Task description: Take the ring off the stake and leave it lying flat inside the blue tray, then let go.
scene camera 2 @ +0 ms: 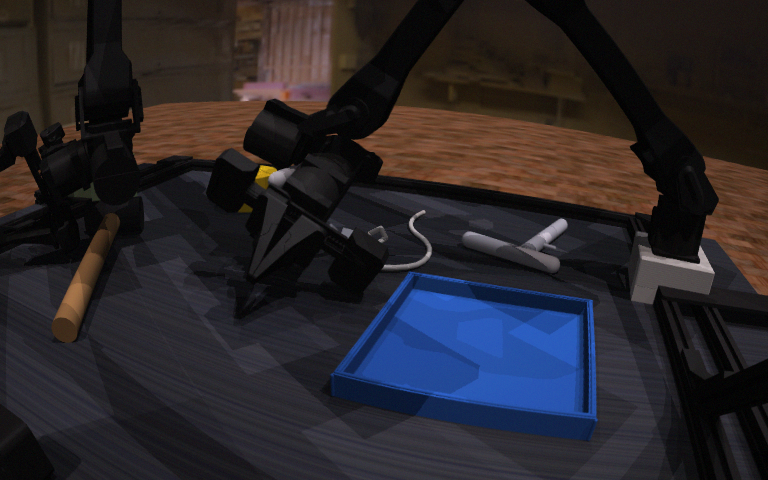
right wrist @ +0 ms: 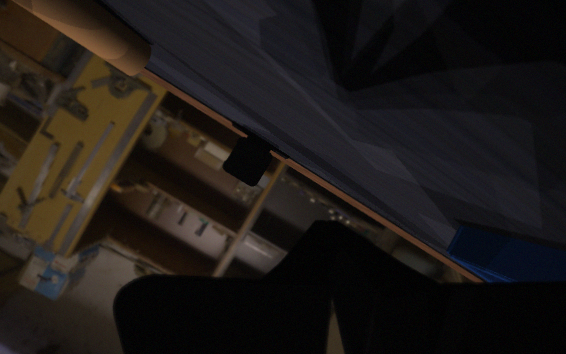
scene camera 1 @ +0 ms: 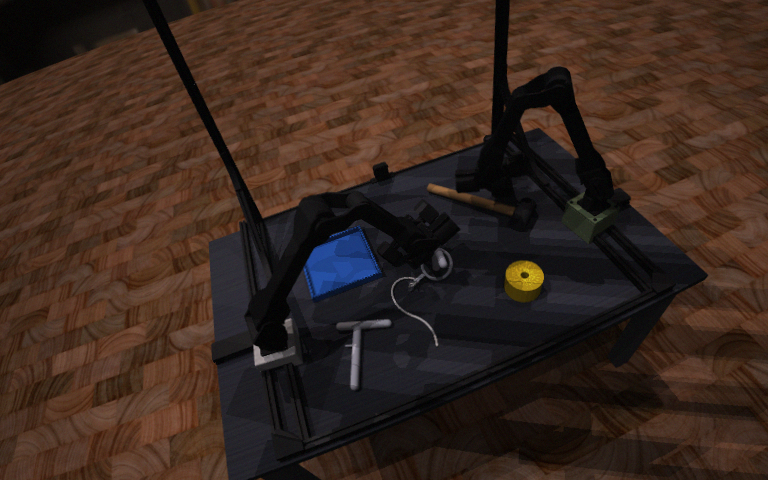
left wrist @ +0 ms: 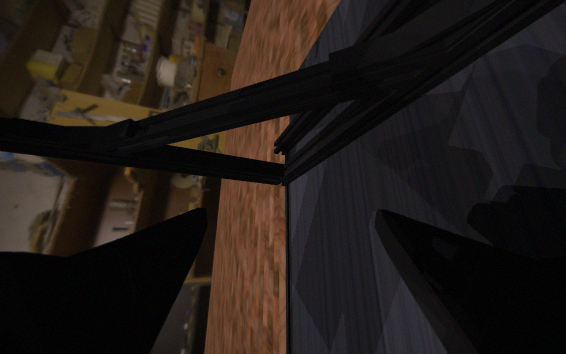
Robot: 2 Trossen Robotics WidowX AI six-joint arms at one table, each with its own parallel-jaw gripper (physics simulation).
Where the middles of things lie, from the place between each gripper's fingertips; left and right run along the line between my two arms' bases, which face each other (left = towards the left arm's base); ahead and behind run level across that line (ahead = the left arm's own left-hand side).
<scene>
I see the wooden-handled hammer (scene camera 2: 103, 221) 120 mm to the right of my left hand, 90 mm ahead of it and 60 mm below it. From my left hand the other things lie so: T-shaped piece (scene camera 2: 528, 254): 580 mm to the right, 380 mm ahead, 70 mm below; yellow spool (scene camera 1: 523, 281): 390 mm ahead, 170 mm to the right, 60 mm below; blue tray (scene camera 2: 484, 355): 580 mm to the right, 100 mm ahead, 70 mm below.
Now: right hand 30 mm short of the blue tray, 200 mm to the left of it and 40 mm above it. From my right hand the other things lie so: T-shaped piece: 310 mm ahead, 210 mm to the right, 40 mm below; yellow spool: 320 mm ahead, 200 mm to the left, 20 mm below; wooden-handled hammer: 20 mm ahead, 260 mm to the left, 20 mm below.
</scene>
